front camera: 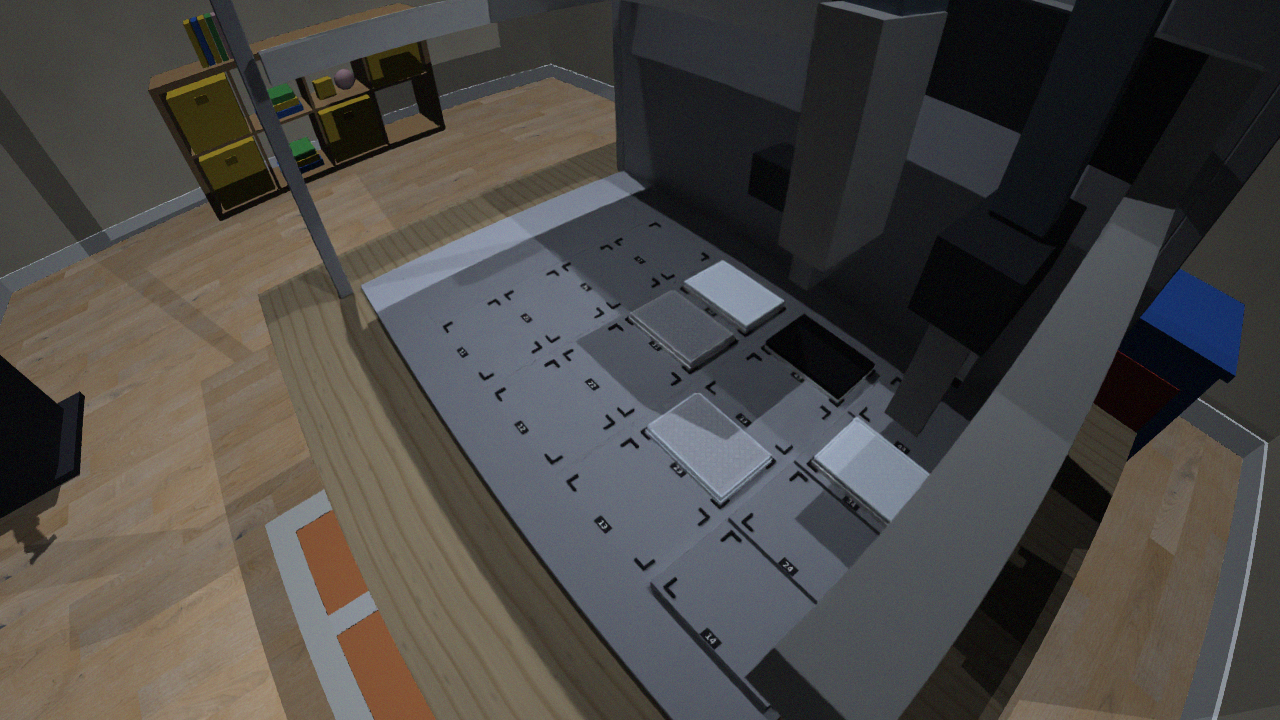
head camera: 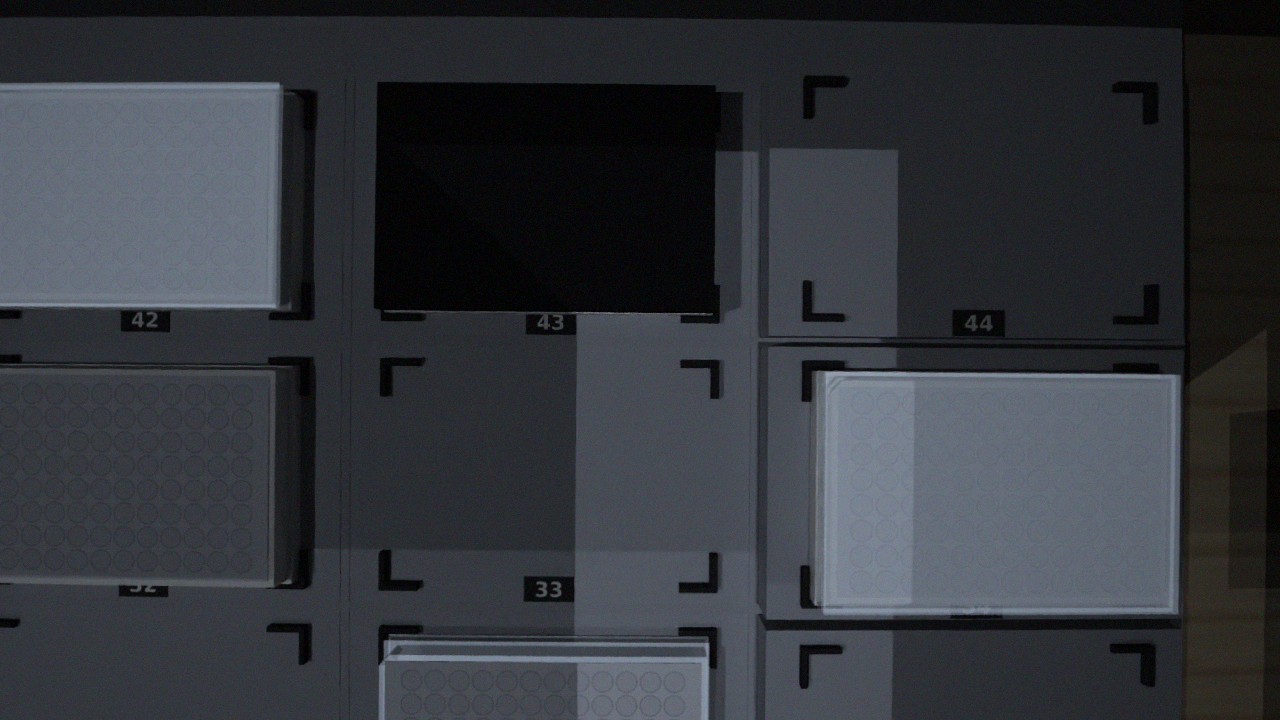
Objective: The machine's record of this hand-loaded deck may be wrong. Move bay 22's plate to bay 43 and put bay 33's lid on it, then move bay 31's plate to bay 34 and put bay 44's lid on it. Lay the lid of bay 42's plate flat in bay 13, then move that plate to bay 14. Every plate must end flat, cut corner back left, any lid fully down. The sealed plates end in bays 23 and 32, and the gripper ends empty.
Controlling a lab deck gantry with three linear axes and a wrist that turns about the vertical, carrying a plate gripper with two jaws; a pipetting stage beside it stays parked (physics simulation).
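Frame: origin at the robot's base, x ahead, y left, z up, level; metres.
Seen in the pictures: gripper, fingertip midpoint: (front camera: 924,398); robot's base, origin of the base link: (front camera: 445,327).
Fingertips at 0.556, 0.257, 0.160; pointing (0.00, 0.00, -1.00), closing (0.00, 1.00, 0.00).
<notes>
Pixels of each thing's middle, then the offset from my fingertips to it, as dx, dy, dz.
- black-topped plate, body centre: (head camera: 546,199) (front camera: 820,354) -0.165, +0.107, -0.148
- white plate, body centre: (head camera: 120,197) (front camera: 733,292) -0.328, +0.107, -0.148
- grey plate, body centre: (head camera: 128,473) (front camera: 680,326) -0.328, +0.000, -0.153
My gripper (front camera: 935,402) hangs near bays 34 and 44 in the front view. It appears open and empty; its far jaw is mostly hidden, and its jaws do not show in the head view. A pale plate (front camera: 863,461) (head camera: 1002,492) lies flat in bay 34, cut corner back left; I cannot tell whether it has a lid. A black-topped plate (front camera: 816,358) (head camera: 546,197) lies in bay 43. A white plate (front camera: 733,293) (head camera: 134,197) lies in bay 42. A grey plate (front camera: 680,327) (head camera: 134,474) is in bay 32, and a pale plate (front camera: 707,445) (head camera: 546,694) in bay 23.
Bays 22, 31, 33, 44, 13 and 14 hold no plate or lid. Dark low ridges edge bays 14, 24, 34 and 44. The parked pipetting stage (front camera: 841,134) stands behind bays 42 and 43. A pale frame beam (front camera: 1011,456) crosses the front view at right, hiding the deck's right edge.
</notes>
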